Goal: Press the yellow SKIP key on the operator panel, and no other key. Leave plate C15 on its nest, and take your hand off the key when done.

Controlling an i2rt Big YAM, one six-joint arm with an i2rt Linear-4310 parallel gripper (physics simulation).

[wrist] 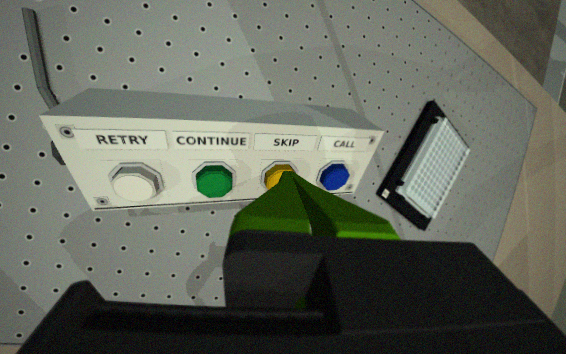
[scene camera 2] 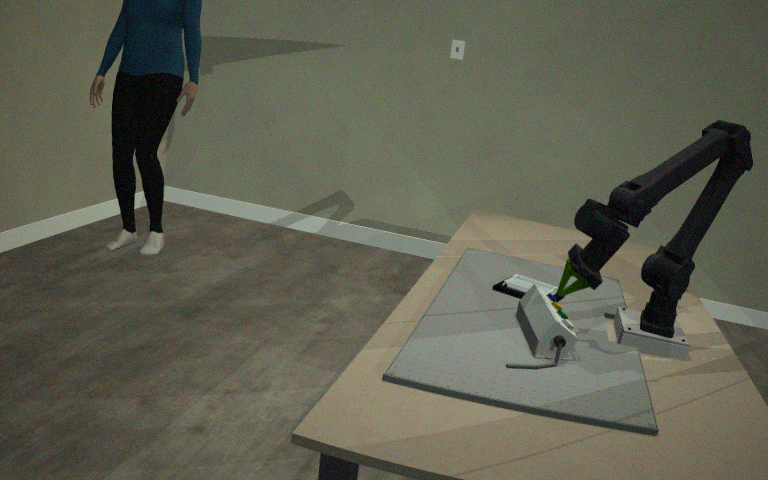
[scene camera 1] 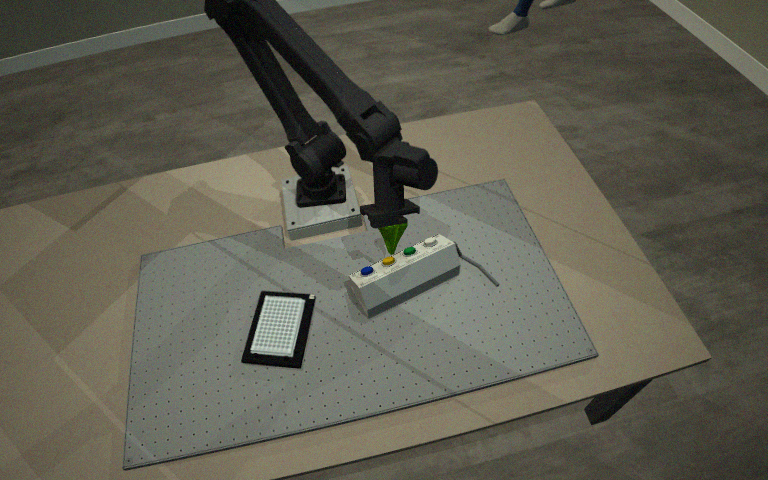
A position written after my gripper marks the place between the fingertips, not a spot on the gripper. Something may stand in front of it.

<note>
My gripper (scene camera 1: 391,253) is shut, holding nothing. I also see a white well plate in black tray (scene camera 1: 276,334), a green CONTINUE button (wrist: 212,181) and a white RETRY button (wrist: 135,184).
The white well plate in black tray shows as well in the wrist view (wrist: 430,175). My gripper shows as well in the wrist view (wrist: 286,179) and in scene camera 2 (scene camera 2: 558,294).
</note>
